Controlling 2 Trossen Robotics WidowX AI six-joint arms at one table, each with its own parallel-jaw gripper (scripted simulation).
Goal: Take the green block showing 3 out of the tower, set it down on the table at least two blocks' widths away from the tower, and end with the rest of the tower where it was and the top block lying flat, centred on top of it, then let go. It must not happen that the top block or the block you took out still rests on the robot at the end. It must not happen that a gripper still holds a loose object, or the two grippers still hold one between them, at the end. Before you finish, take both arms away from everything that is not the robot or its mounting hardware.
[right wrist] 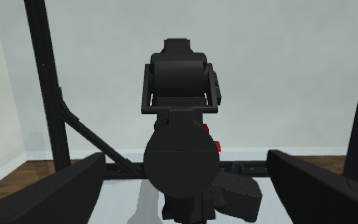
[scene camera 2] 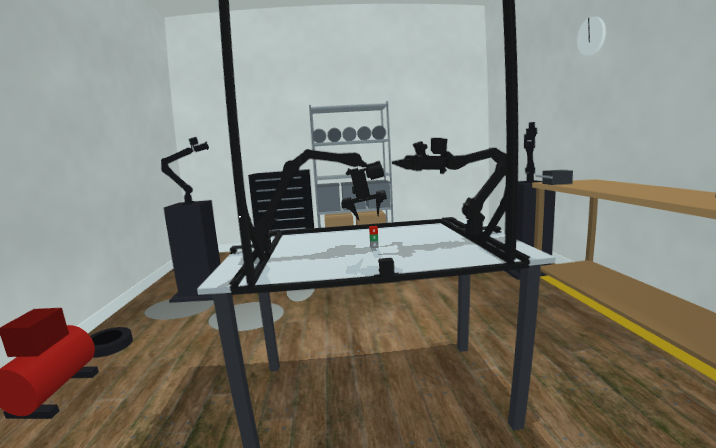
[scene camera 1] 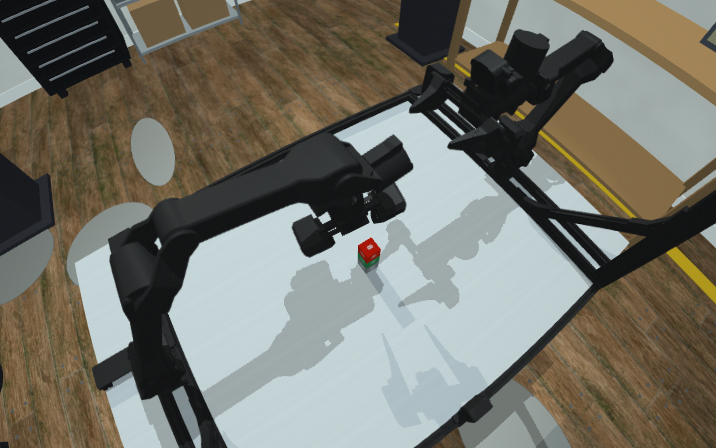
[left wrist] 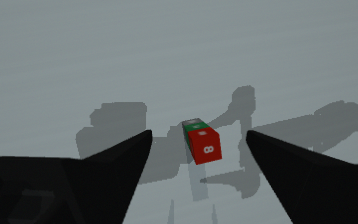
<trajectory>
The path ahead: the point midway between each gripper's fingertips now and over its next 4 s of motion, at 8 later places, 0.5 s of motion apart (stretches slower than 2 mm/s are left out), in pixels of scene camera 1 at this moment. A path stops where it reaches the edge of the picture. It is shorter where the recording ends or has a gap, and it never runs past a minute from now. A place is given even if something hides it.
The left gripper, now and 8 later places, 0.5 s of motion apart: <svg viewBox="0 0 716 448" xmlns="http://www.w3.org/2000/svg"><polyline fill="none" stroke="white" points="353,230 354,232 362,229 368,231 369,246 369,248 368,249 359,252 336,266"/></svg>
The right gripper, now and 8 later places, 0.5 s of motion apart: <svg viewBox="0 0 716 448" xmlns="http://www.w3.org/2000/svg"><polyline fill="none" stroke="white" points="428,127 404,179 395,225 384,242 357,261 355,263 355,263 367,255 393,238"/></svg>
</trajectory>
